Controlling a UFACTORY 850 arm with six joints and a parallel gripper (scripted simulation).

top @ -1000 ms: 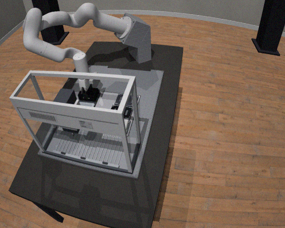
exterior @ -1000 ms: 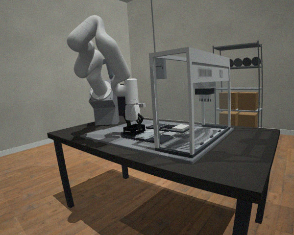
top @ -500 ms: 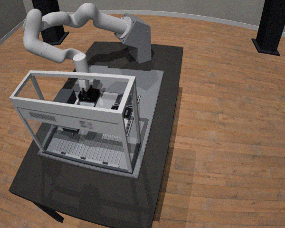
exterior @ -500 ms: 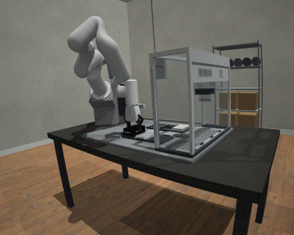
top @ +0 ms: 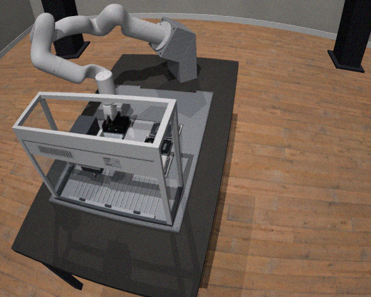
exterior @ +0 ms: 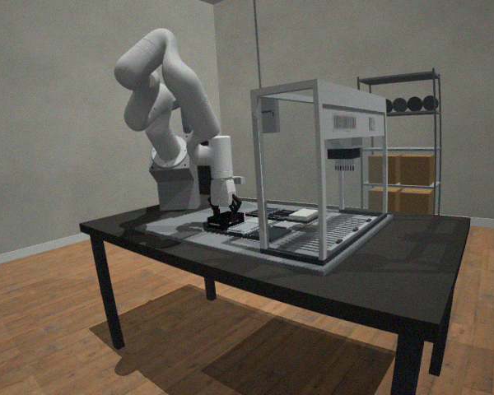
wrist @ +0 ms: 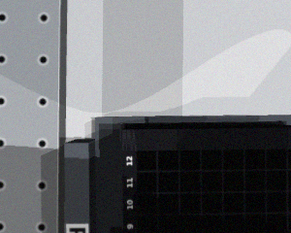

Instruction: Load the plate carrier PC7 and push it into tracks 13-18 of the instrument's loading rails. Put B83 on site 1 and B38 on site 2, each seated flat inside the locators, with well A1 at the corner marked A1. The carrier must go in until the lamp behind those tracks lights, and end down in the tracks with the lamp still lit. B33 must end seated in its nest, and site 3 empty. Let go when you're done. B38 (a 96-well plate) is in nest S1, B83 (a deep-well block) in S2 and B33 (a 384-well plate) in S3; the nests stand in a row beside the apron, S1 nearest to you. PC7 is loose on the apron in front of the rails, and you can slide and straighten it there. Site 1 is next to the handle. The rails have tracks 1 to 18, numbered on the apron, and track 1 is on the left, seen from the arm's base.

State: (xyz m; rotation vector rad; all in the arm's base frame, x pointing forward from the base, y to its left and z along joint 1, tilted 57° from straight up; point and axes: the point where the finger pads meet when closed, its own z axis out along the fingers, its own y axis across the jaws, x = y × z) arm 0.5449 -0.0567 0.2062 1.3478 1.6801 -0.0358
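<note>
The black deep-well block B83 is 1 cm below my hand. Round my hand: white plate b38 (10 cm ahead, 1 cm to the right, 3 cm below); then post (28 cm ahead, 17 cm to the right, 20 cm above); then dark plate carrier PC7 (10 cm ahead, 1 cm to the right, 3 cm below).
</note>
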